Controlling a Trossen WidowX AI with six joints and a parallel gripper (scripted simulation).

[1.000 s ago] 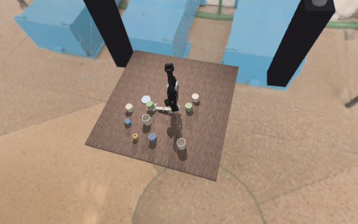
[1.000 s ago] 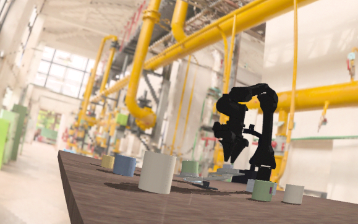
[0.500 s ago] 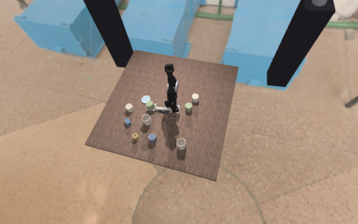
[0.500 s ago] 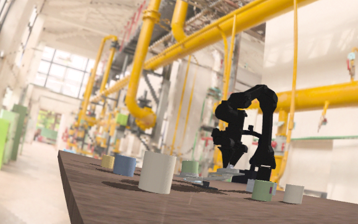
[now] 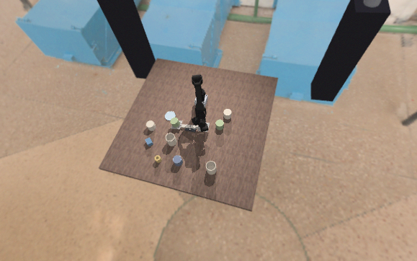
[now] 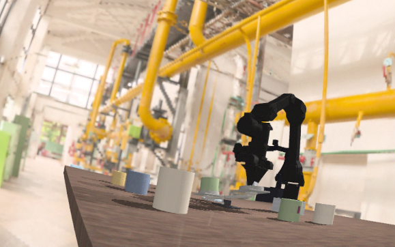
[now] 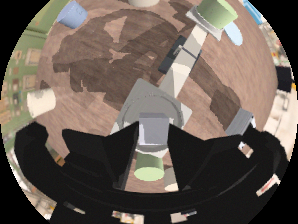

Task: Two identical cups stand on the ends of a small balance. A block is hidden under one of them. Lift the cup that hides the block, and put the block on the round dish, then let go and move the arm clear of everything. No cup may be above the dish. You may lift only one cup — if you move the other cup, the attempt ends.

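Right now the round light blue dish is 11 cm behind my gripper tip, 34 cm to the right of it and 8 cm below it. The rest, counted from my gripper tip: balance 12 cm to the right, 4 cm below; then blue cylinder 31 cm ahead, 16 cm to the right, 5 cm below; then pale grey block right at my gripper tip.
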